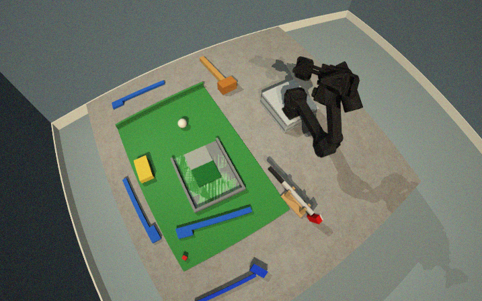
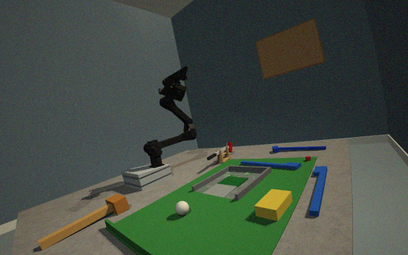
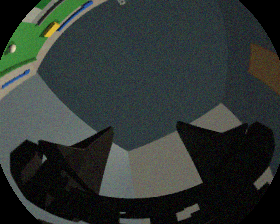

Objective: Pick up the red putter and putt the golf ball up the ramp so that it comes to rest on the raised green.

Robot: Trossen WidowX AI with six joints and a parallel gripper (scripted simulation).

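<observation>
Right now my gripper tip is 10 mm past the red putter, 160 mm to the right of it and 490 mm above it. Also, from my gripper tip: wooden stand 180 mm to the left, 510 mm below; white golf ball 240 mm ahead, 360 mm to the right, 520 mm below; small red cube 470 mm ahead, 160 mm to the left, 540 mm below.
</observation>
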